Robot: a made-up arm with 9 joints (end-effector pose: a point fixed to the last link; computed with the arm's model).
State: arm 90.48 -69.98 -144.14 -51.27 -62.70 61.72 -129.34 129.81 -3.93
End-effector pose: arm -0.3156 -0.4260 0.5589 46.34 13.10 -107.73
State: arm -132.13 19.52 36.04 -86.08 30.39 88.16 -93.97 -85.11 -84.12
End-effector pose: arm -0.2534 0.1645 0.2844 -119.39 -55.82 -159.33
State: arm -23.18 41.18 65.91 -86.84 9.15 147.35 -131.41 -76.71 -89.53
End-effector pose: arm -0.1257 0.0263 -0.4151 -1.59 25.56 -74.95
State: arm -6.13 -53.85 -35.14 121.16 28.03 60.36 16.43 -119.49 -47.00
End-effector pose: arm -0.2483 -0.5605 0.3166 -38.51 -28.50 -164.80
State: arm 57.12 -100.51 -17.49 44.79 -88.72 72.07 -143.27 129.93 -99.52
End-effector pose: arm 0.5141 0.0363 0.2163 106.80 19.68 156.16
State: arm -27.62 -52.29 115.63 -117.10 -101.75 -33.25 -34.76 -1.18 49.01
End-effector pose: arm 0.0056 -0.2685 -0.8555 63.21 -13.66 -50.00
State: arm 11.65 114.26 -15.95 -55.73 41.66 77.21 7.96 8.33 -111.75
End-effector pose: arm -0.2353 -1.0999 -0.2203 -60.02 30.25 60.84
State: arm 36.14 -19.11 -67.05 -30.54 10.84 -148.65 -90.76 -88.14 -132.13
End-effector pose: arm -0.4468 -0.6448 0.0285 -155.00 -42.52 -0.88
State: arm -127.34 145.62 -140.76 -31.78 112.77 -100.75 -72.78 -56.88 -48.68
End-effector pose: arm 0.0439 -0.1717 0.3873 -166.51 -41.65 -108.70
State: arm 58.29 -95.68 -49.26 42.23 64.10 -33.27 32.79 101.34 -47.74
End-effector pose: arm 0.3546 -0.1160 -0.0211 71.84 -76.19 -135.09
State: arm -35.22 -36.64 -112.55 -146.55 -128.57 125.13 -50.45 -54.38 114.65
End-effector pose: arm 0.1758 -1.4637 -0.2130 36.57 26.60 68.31
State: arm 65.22 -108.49 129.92 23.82 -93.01 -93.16 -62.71 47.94 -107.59
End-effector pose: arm 0.6202 -0.5584 -0.3253 -9.89 -18.59 -124.28
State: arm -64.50 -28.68 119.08 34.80 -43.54 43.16 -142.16 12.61 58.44
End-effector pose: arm 0.0926 -0.4979 -0.6596 32.25 8.70 -138.15
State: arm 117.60 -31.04 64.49 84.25 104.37 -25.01 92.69 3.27 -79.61
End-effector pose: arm 0.4300 -0.8507 0.1797 -107.40 -67.79 35.44
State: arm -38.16 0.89 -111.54 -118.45 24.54 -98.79 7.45 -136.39 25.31
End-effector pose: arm 0.3874 -0.5074 -0.3340 102.35 -51.63 -98.11
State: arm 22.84 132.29 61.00 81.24 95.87 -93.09 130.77 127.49 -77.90
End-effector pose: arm 0.2120 -0.1989 -0.4279 -98.46 -56.06 21.53
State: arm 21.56 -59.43 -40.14 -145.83 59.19 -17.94 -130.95 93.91 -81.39
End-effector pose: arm 0.3455 -0.5433 0.6312 -175.88 59.08 114.52
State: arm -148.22 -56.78 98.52 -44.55 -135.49 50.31 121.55 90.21 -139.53
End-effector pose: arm -0.3127 -0.3877 -0.3004 45.97 -59.23 -161.45
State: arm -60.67 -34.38 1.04 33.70 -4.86 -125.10 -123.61 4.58 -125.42
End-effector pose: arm 0.0779 -0.6505 0.4202 -18.39 57.32 140.84
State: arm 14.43 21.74 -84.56 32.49 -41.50 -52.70 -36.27 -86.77 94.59
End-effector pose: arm 0.5886 -0.8113 0.0249 -27.33 -29.37 112.66
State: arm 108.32 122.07 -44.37 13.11 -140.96 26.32 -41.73 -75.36 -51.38
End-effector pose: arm -0.0409 -0.6945 0.5687 172.86 -21.16 -69.69
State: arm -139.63 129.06 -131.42 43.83 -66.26 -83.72 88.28 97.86 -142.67
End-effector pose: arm -0.2672 -0.3885 0.2034 -172.30 22.17 18.56
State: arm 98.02 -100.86 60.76 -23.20 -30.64 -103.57 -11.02 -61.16 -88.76
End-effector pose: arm 0.1770 -0.0541 0.3798 -133.57 70.39 -128.09
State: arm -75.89 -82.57 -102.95 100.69 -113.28 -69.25 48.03 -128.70 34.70
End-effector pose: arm 0.0121 -0.8178 0.3813 148.50 68.68 110.68
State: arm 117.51 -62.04 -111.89 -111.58 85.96 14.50 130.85 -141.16 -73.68
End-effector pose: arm -0.2598 -0.6536 0.4189 -37.30 -12.78 100.61
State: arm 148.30 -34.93 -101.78 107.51 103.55 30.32 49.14 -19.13 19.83
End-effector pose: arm 0.2306 -1.0296 0.0369 132.90 57.46 -162.80
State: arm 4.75 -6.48 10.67 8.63 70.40 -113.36 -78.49 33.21 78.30
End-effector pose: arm 0.4397 -0.4737 -0.2499 -60.50 -71.14 115.35
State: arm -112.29 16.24 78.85 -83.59 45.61 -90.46 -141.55 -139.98 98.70
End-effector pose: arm 0.1903 -0.1965 -0.3677 28.22 -36.24 158.41
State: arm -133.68 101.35 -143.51 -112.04 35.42 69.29 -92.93 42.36 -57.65
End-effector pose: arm 0.4837 -0.0475 0.4365 17.97 40.11 -128.67
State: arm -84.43 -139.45 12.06 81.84 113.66 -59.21 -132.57 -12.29 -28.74
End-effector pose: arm -0.5690 -0.1944 0.0260 94.31 -65.88 74.49
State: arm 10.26 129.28 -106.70 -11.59 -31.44 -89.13 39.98 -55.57 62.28
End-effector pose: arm 0.2717 -0.0505 -0.1142 53.51 -1.18 -159.19
